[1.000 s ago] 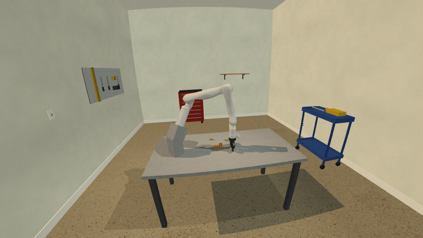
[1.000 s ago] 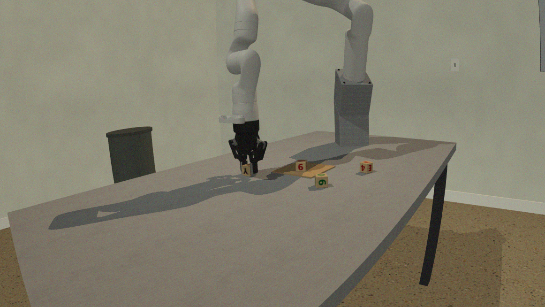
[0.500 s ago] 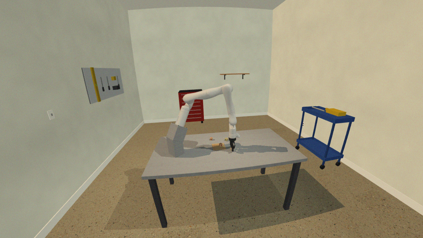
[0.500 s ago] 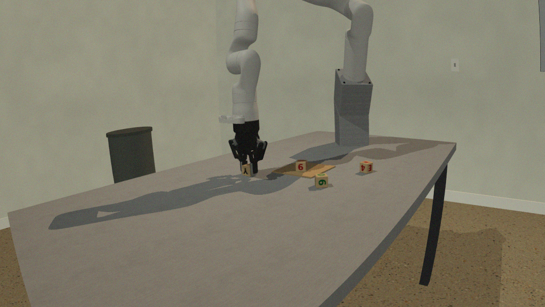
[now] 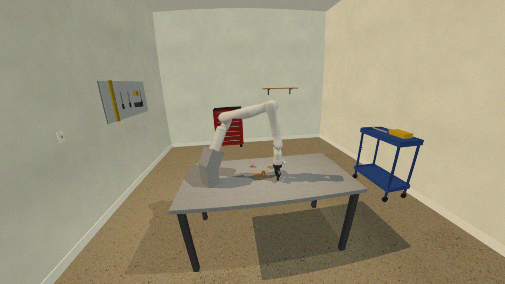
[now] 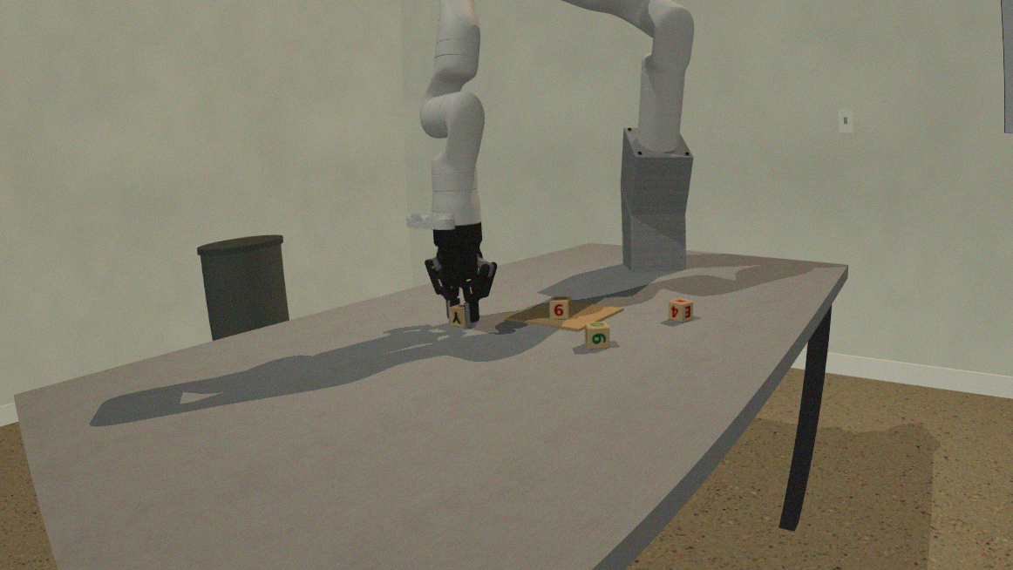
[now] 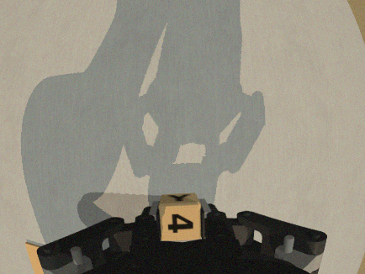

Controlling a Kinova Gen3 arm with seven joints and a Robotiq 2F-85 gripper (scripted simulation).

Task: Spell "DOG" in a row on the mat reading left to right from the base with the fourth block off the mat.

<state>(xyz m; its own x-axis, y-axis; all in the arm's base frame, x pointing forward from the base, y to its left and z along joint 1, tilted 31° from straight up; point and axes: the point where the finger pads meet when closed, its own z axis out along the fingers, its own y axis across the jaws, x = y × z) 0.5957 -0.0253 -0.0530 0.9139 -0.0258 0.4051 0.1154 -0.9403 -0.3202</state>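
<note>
Right now my hand is 11 cm past the O block and 11 cm to the right of it. The rest, counted from my hand: tan mat 14 cm behind, 10 cm to the left, 2 cm below; then G block 1 cm below; then D block 3 cm behind, 24 cm to the left, 1 cm below.
</note>
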